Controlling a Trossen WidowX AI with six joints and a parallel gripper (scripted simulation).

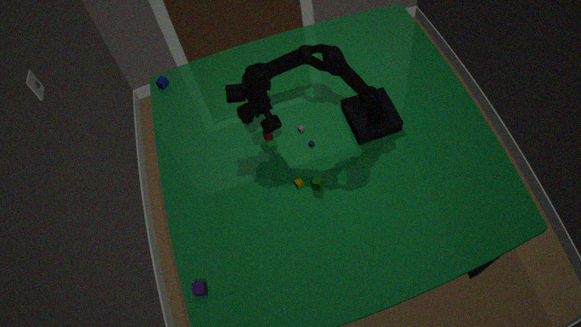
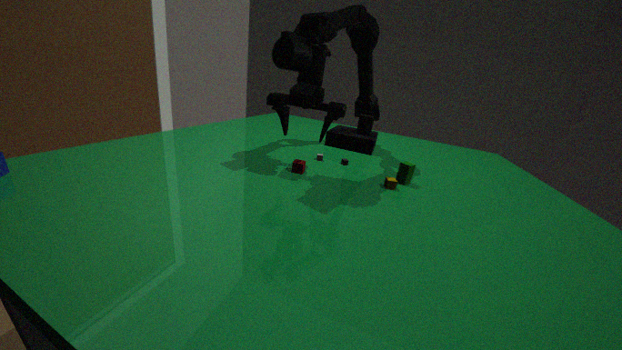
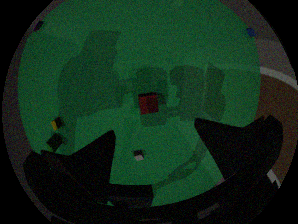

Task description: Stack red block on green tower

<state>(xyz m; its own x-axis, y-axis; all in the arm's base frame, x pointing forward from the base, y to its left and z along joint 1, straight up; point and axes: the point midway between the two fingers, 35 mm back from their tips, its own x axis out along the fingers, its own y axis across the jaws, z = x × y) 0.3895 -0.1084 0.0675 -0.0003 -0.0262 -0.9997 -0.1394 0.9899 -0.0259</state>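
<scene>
Right now my gripper tip is 10 mm short of the red block and 70 mm above it. From my gripper tip the other things lie so: yellow block: 40 mm behind, 230 mm to the left, 80 mm below; white block: 120 mm behind, 20 mm to the left, 80 mm below; dark block: 130 mm behind, 100 mm to the left, 80 mm below.
</scene>
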